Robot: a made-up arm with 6 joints. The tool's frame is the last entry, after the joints. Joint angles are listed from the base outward. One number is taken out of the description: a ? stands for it. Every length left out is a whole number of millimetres.
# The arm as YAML. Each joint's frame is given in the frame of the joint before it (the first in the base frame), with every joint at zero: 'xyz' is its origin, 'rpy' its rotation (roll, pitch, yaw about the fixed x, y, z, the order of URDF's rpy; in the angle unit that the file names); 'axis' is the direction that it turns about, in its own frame. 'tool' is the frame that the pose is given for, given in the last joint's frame.
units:
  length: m
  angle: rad
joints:
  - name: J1
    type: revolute
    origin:
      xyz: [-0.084, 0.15, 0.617]
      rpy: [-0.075, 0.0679, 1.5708]
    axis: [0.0, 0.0, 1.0]
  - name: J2
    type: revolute
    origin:
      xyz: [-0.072, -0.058, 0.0]
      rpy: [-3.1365, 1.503, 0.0]
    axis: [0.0, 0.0, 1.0]
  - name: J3
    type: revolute
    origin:
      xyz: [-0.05, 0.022, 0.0]
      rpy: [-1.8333, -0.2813, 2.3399]
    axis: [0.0, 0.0, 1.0]
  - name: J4
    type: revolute
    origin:
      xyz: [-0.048, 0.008, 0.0]
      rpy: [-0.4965, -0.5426, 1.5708]
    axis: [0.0, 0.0, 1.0]
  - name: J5
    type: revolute
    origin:
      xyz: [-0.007, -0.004, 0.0]
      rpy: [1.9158, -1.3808, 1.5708]
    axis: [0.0, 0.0, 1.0]
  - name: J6
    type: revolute
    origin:
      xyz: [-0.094, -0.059, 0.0]
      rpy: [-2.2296, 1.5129, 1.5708]
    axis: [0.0, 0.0, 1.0]
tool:
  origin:
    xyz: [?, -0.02, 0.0]
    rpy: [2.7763, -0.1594, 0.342]
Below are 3 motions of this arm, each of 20 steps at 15 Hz.
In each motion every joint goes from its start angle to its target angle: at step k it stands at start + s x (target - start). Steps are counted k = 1, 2, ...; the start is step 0. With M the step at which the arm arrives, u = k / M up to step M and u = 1 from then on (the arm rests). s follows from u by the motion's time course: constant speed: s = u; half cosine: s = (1 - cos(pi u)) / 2; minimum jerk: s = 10 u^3 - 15 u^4 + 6 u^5.
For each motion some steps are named. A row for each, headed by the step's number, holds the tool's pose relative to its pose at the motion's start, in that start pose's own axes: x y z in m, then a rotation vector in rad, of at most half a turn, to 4 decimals.
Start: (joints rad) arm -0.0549 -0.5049 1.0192 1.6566 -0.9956 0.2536
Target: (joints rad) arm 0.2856 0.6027 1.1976 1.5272 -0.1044 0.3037
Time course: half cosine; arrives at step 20
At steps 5, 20:
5: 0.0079 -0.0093 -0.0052 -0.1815 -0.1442 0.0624
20: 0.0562 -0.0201 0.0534 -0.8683 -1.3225 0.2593

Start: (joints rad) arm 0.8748 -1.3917 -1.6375 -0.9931 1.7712 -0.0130
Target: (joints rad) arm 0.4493 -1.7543 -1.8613 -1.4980 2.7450 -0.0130
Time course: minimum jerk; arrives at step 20
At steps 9, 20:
9: -0.0363 -0.0129 -0.0062 -0.2833 0.1859 0.1567
20: -0.0654 -0.0325 0.0154 -0.5916 0.2383 0.5102

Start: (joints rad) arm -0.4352 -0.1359 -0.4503 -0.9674 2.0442 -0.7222
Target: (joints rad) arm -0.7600 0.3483 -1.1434 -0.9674 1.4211 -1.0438
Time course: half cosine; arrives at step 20
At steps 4, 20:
4: -0.0039 0.0149 0.0162 0.1138 -0.0889 0.1002
20: -0.1511 0.0069 0.1446 1.1366 -0.8892 1.0480

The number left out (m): 0.059
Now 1 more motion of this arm.
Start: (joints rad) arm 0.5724 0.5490 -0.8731 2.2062 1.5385 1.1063
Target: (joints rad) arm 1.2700 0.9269 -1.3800 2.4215 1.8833 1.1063
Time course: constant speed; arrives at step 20
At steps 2, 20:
2: 0.0012 -0.0053 0.0002 -0.0595 -0.0003 0.0099
20: 0.0138 -0.0283 0.0041 -0.5403 -0.1338 0.3670

